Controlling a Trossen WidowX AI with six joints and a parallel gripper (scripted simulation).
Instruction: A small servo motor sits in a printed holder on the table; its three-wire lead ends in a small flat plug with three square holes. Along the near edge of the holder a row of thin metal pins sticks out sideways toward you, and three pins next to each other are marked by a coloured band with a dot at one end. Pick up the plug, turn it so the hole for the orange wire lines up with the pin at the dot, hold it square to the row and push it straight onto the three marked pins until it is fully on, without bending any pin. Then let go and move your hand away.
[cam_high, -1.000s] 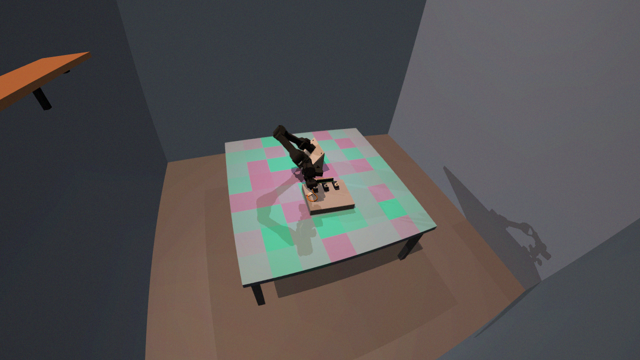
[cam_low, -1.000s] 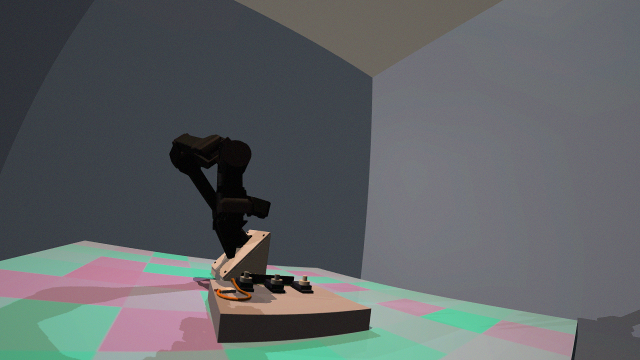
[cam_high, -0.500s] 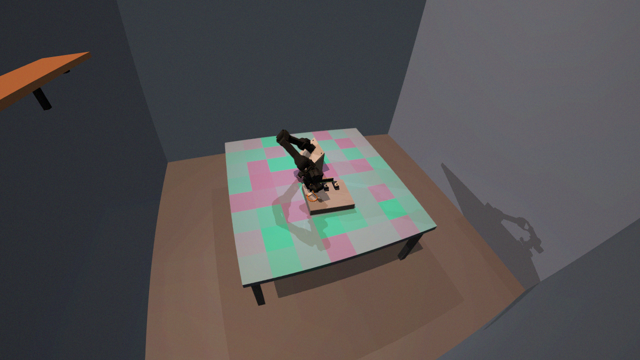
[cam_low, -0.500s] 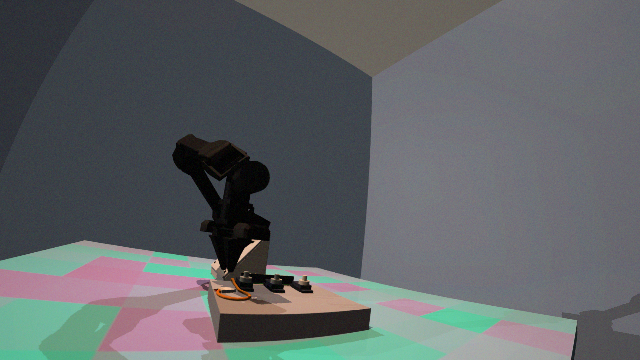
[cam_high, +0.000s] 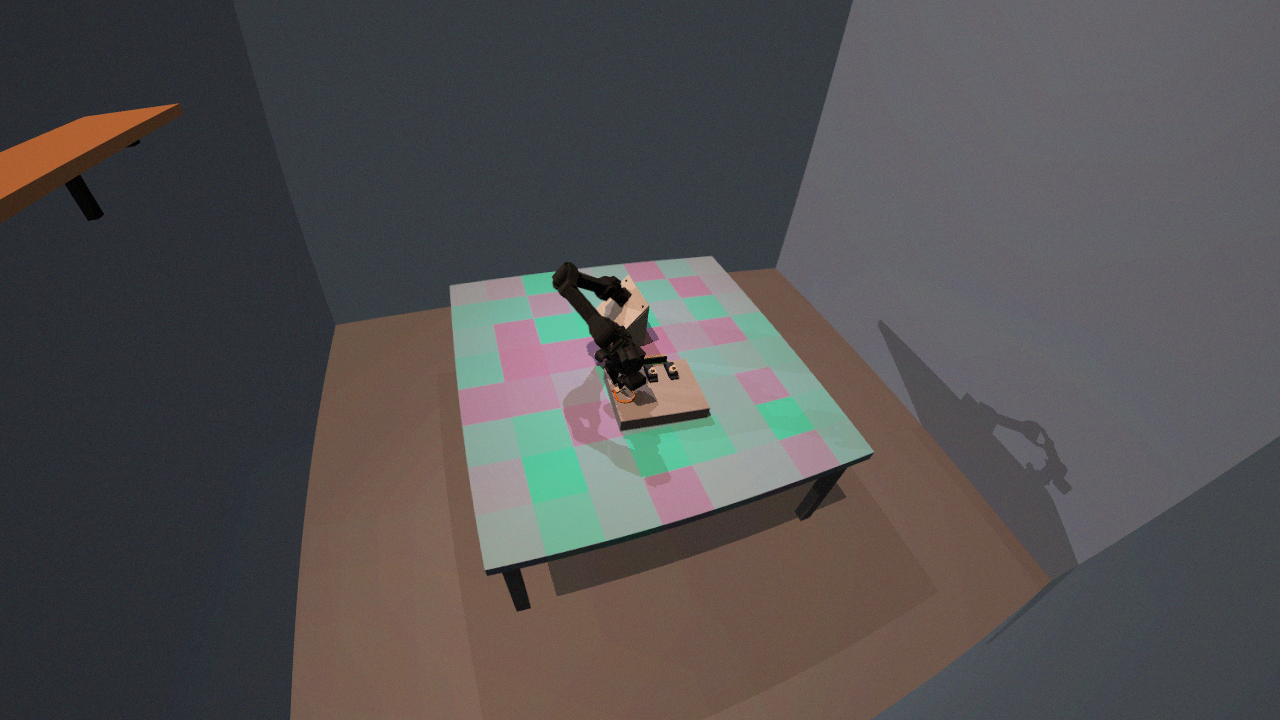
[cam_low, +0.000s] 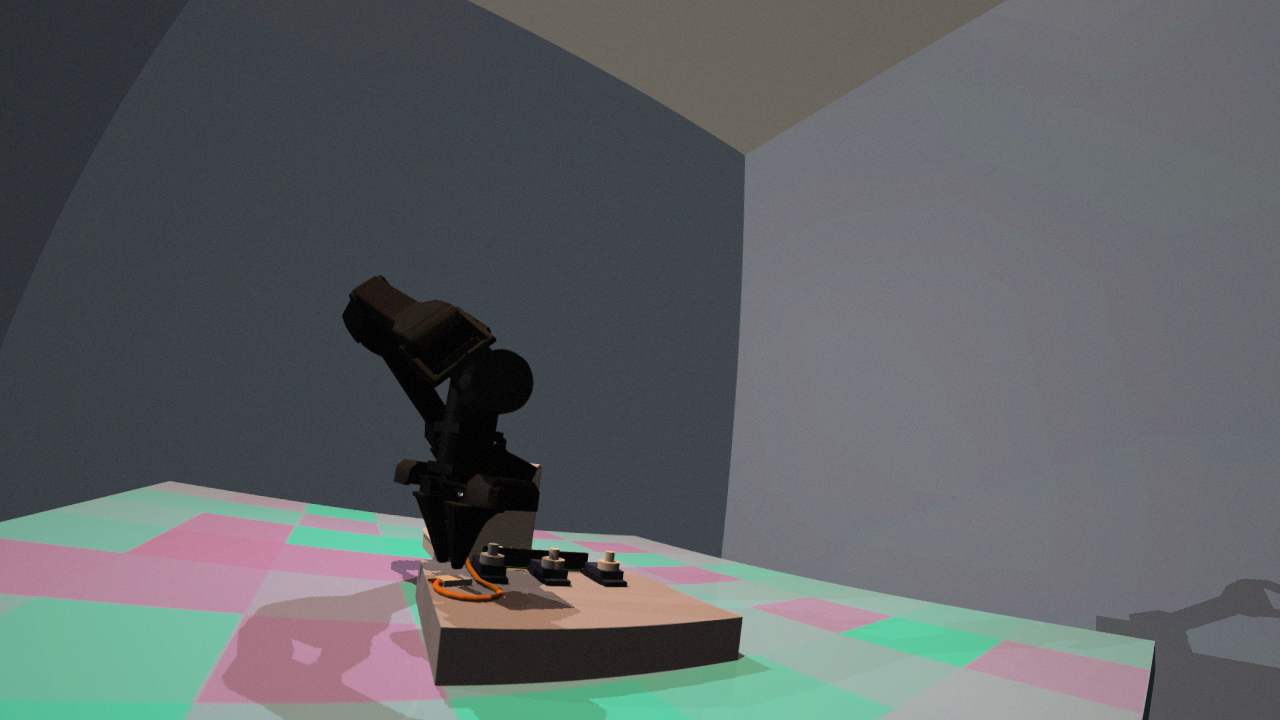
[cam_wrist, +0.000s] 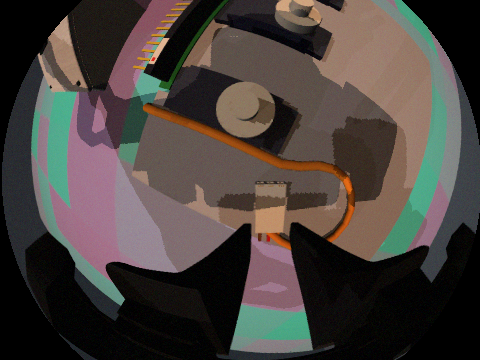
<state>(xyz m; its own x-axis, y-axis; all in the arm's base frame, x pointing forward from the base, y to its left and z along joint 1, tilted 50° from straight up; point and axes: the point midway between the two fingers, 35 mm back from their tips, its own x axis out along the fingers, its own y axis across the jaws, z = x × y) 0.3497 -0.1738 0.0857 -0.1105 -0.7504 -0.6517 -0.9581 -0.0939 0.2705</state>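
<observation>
Now: gripper tip 90 mm past the white band, 90 mm to the right of it and 10 mm below it. The rest, counted from my gripper tip: black pin strip (80 mm behind, 150 mm to the left, 10 mm below).
</observation>
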